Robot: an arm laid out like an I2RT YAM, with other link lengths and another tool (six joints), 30 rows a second.
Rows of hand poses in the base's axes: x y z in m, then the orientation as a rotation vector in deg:
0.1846 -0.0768 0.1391 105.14 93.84 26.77
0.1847 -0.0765 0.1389 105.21 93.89 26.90
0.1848 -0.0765 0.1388 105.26 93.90 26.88
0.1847 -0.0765 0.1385 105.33 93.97 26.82
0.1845 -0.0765 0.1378 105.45 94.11 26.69
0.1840 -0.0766 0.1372 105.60 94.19 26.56
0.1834 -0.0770 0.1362 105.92 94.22 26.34
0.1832 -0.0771 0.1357 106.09 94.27 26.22
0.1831 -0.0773 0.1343 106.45 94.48 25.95
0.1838 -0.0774 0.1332 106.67 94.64 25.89
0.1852 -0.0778 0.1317 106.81 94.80 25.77
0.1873 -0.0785 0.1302 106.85 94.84 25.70
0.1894 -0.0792 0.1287 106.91 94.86 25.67
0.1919 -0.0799 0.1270 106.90 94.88 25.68
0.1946 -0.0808 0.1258 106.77 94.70 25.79
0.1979 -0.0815 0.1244 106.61 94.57 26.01
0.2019 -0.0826 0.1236 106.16 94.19 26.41
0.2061 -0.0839 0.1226 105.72 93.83 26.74
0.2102 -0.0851 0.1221 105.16 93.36 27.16
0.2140 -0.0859 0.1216 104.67 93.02 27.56
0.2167 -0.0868 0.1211 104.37 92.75 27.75
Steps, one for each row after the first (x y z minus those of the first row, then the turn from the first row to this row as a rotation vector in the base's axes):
0.0001 0.0003 -0.0002 0.13 0.01 0.04
0.0002 0.0003 -0.0003 0.15 0.05 0.02
0.0001 0.0003 -0.0006 0.18 0.15 0.02
-0.0001 0.0003 -0.0013 0.22 0.34 0.03
-0.0006 0.0002 -0.0019 0.26 0.52 -0.01
-0.0012 -0.0002 -0.0029 0.35 0.79 -0.16
-0.0014 -0.0003 -0.0034 0.40 0.96 -0.23
-0.0015 -0.0005 -0.0048 0.53 1.37 -0.30
-0.0008 -0.0006 -0.0059 0.67 1.60 -0.29
0.0006 -0.0010 -0.0074 0.73 1.81 -0.28
0.0027 -0.0017 -0.0089 0.73 1.88 -0.28
0.0048 -0.0024 -0.0104 0.76 1.94 -0.30
0.0073 -0.0031 -0.0121 0.76 1.94 -0.28
0.0100 -0.0040 -0.0133 0.70 1.72 -0.32
0.0133 -0.0047 -0.0147 0.69 1.48 -0.28
0.0173 -0.0058 -0.0155 0.54 0.86 -0.25
0.0215 -0.0071 -0.0165 0.36 0.30 -0.23
0.0256 -0.0083 -0.0170 0.13 -0.43 -0.20
0.0294 -0.0091 -0.0175 -0.04 -1.04 -0.13
0.0321 -0.0100 -0.0180 -0.18 -1.43 -0.13

